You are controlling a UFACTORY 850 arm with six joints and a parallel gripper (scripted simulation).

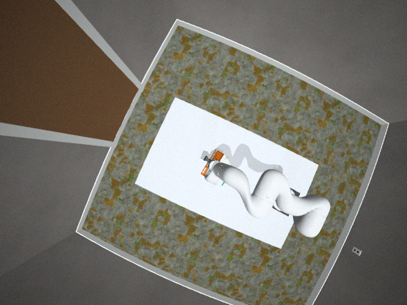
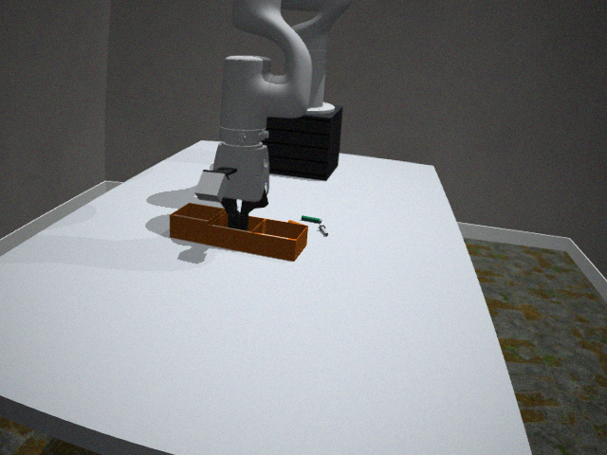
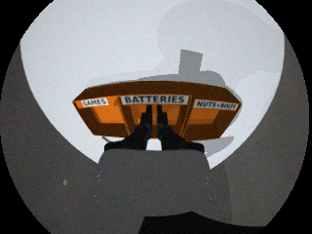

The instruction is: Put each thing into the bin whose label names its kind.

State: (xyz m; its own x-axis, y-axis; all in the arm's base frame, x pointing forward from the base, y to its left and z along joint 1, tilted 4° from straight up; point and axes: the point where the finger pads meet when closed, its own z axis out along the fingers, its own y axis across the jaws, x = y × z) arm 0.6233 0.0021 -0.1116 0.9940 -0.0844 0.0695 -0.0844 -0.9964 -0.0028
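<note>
My gripper is now 1 cm above the three joined orange bins. Also, from my hand: pale dotted tile 9 cm behind, 9 cm to the right, 3 cm below; orange stick 12 cm behind, 9 cm to the left, 3 cm below; blue USB stick 8 cm behind, 3 cm to the right, 3 cm below.
</note>
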